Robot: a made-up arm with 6 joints. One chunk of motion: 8 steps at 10 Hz.
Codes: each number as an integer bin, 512 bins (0 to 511) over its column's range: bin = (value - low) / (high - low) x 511, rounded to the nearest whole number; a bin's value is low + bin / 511 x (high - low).
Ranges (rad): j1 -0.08..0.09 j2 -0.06..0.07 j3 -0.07..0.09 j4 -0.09..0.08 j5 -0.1..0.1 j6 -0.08..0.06
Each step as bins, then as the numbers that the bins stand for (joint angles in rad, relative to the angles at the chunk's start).
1 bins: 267 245 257 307 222 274
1 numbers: 0.0088 0.0023 0.0105 0.0121 -0.0131 -0.0049
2 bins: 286 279 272 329 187 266
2 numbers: 0.0151 0.0110 0.0152 0.0195 -0.0268 -0.0071
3 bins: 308 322 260 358 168 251
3 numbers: 0.0225 0.0219 0.0114 0.0291 -0.0342 -0.0112
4 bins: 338 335 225 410 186 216
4 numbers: 0.0324 0.0252 0.0005 0.0464 -0.0272 -0.0208
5 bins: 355 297 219 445 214 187
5 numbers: 0.0381 0.0156 -0.0014 0.0580 -0.0162 -0.0288
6 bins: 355 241 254 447 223 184
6 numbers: 0.0381 0.0013 0.0095 0.0587 -0.0127 -0.0296
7 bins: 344 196 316 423 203 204
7 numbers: 0.0344 -0.0101 0.0289 0.0507 -0.0205 -0.0241
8 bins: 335 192 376 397 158 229
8 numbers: 0.0314 -0.0112 0.0477 0.0421 -0.0382 -0.0173
